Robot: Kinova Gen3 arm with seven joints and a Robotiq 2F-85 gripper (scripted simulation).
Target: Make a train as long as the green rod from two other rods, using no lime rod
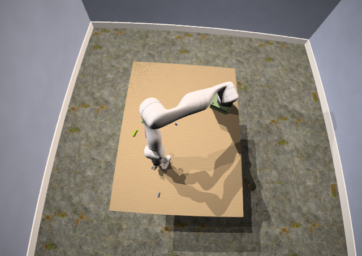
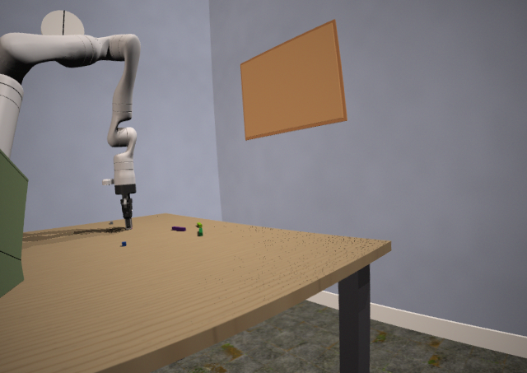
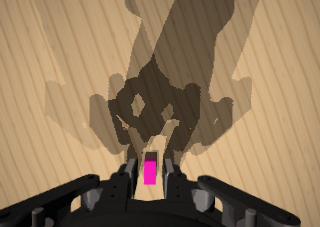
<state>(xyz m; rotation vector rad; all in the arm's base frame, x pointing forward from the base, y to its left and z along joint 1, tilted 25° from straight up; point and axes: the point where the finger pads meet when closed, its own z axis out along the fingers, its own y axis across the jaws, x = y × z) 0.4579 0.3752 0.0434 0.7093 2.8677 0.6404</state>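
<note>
Now: the magenta rod 10 mm below my hand. Round my hand: lime rod 170 mm ahead, 210 mm to the right, 10 mm below; then purple rod 90 mm ahead, 200 mm to the right, 10 mm below; then grey rod 210 mm to the left, 10 mm below.
</note>
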